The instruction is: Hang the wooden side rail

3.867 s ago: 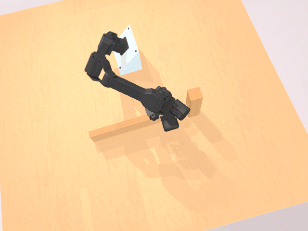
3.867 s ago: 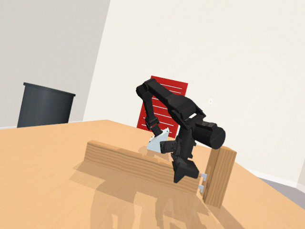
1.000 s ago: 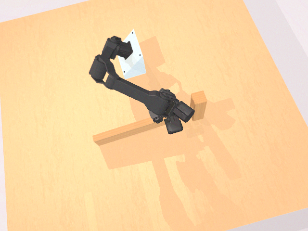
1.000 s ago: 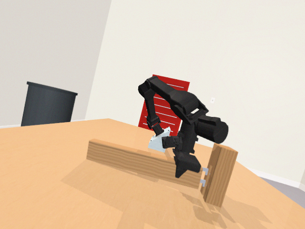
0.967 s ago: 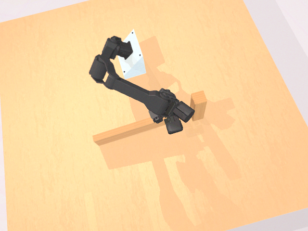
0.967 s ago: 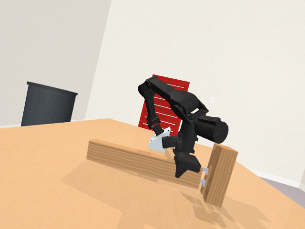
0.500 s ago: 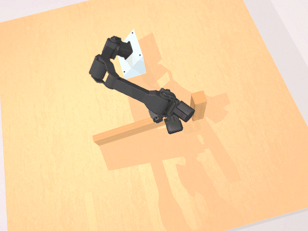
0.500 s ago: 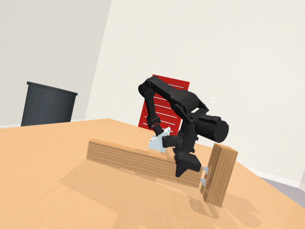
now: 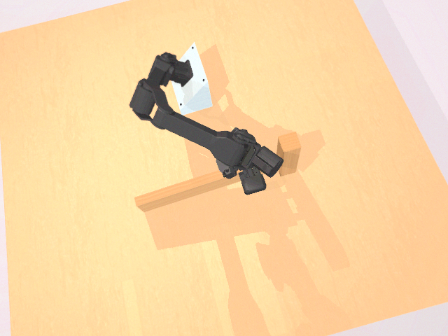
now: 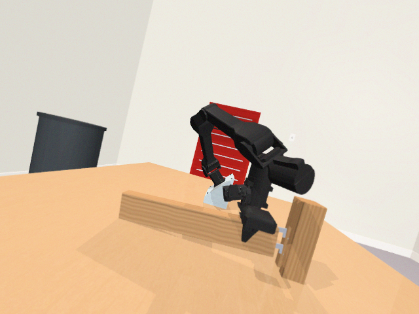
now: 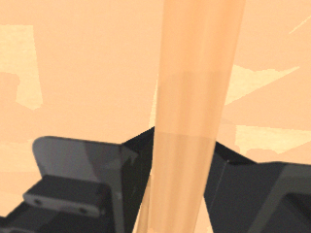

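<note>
My gripper tip is now 120 mm to the right of the headboard post and 40 mm below it.
</note>
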